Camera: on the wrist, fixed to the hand. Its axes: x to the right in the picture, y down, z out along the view.
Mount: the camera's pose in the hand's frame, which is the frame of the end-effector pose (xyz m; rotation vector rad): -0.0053 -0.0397 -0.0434 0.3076 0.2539 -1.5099
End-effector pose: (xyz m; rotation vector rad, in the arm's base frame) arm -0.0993 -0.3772 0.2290 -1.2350 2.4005 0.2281
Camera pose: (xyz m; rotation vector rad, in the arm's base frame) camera -0.0775 -0.4112 0.2721 -2.5128 0.9873 -0.7341
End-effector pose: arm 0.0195 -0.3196 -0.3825 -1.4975 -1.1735 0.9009
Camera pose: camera 0.0498 -0.3341 -0.3339 -0.1822 -1.4364 -0.1677
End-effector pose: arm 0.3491 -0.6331 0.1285 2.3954 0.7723 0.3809
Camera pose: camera 0.3090 -0.5908 0.1379 1.3401 2.5069 -0.1021
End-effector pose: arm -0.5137 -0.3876 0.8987 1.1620 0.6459 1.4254
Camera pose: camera -0.5374 -0.3743 0.8462 0.3824 1.5053 0.1467
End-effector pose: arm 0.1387 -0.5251 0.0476 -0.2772 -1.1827 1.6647
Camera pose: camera 0.1938 -0.5056 0.0563 0.5055 -0.5635 0.4062
